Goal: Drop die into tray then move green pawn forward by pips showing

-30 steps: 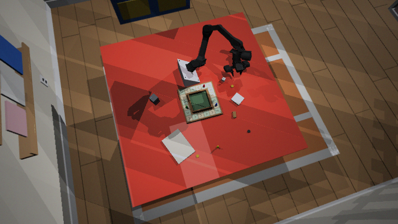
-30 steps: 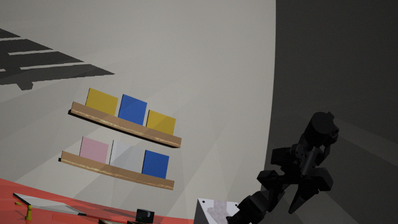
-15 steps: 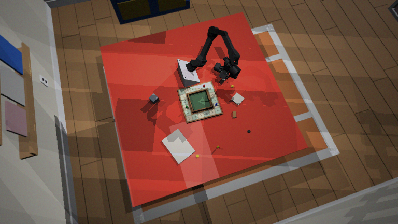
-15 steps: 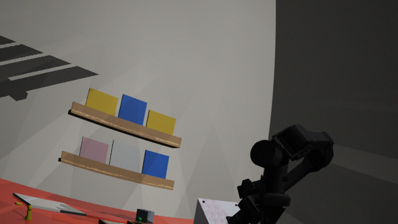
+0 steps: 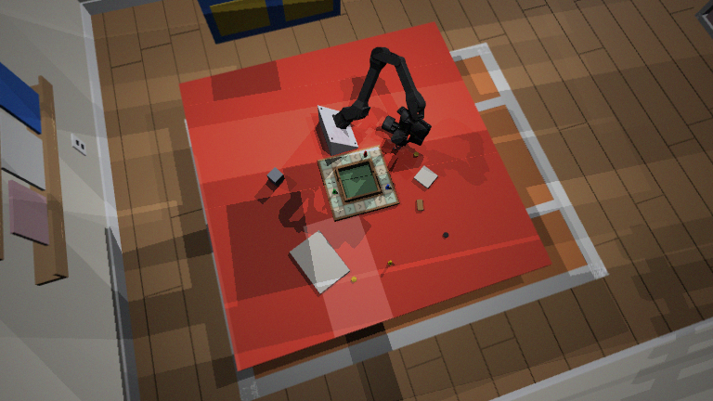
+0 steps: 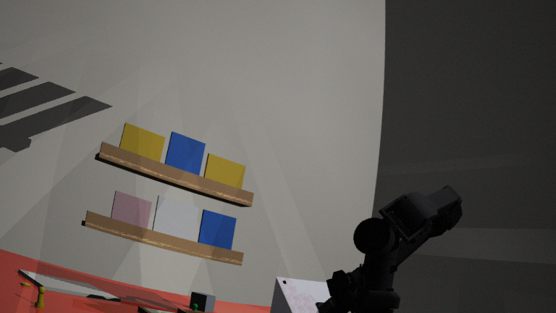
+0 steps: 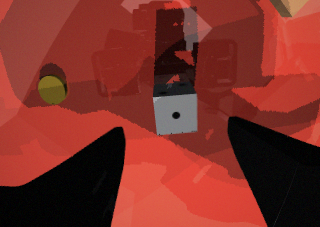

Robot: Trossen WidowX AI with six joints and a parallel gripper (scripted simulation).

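My gripper tip is now 30 mm above the grey die. From my gripper tip the other things lie so: small white block 190 mm ahead, 40 mm to the left, 30 mm below; then blue pawn 190 mm ahead, 140 mm to the right, 10 mm below; then green tray 250 mm to the right, 120 mm ahead, 30 mm below.
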